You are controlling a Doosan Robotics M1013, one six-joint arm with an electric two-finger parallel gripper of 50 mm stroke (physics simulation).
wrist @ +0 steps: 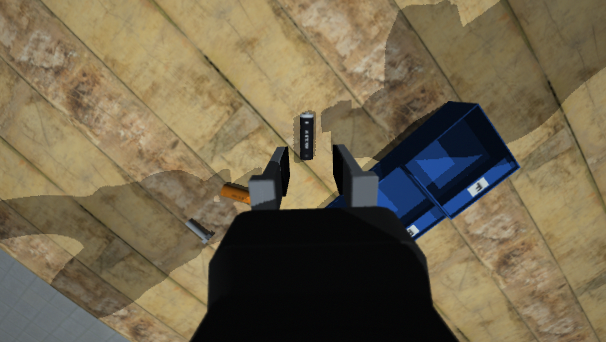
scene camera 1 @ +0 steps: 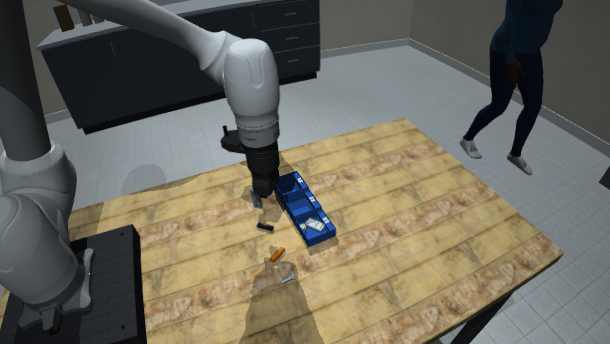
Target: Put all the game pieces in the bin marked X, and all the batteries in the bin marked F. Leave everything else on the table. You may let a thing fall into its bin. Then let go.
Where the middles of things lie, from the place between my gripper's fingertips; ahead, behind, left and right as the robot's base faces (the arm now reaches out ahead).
Labels:
Now: hand 12 cm short of the blue three-part tray (scene camera 1: 299, 202), 1 cm to the right of it and 8 cm above it.

